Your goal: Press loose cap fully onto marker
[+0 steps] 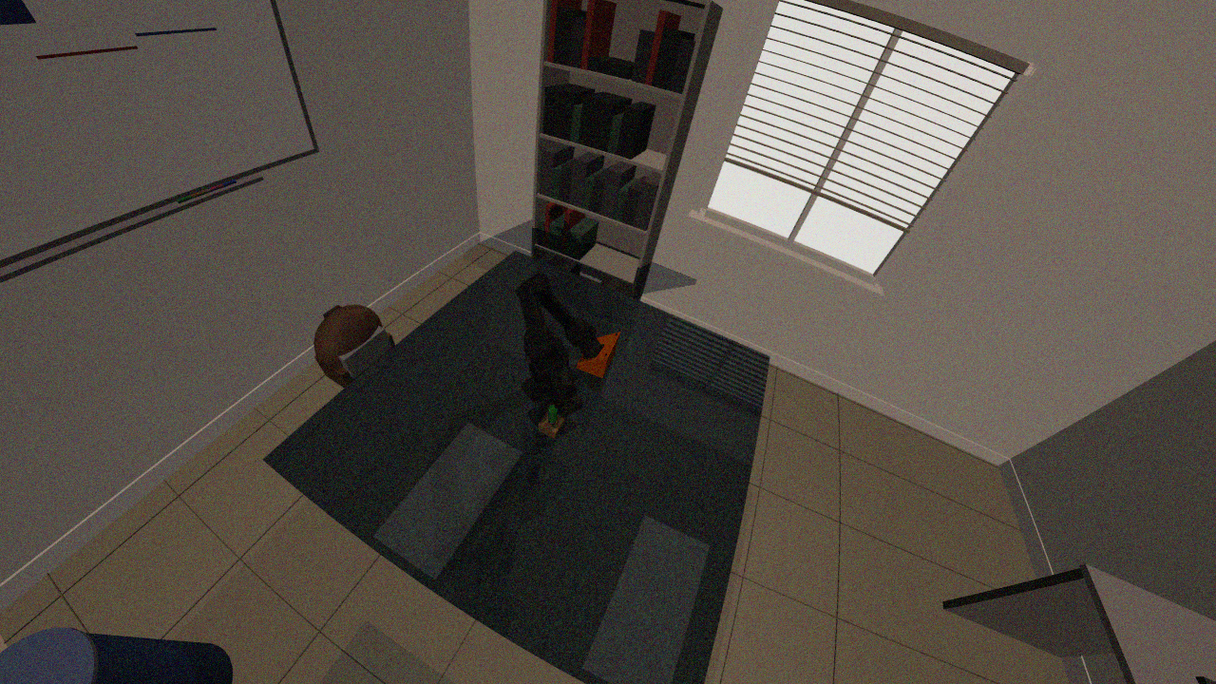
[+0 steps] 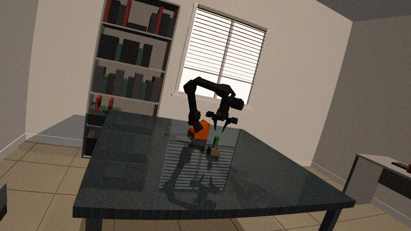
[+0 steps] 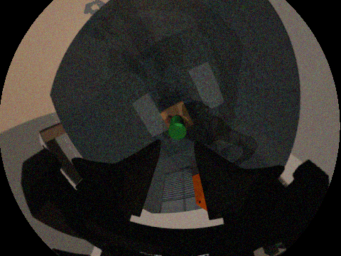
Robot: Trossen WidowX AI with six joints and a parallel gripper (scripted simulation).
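My gripper tip is 6 cm above the green cap. Also, from my gripper tip: tan holder block: 13 cm below.
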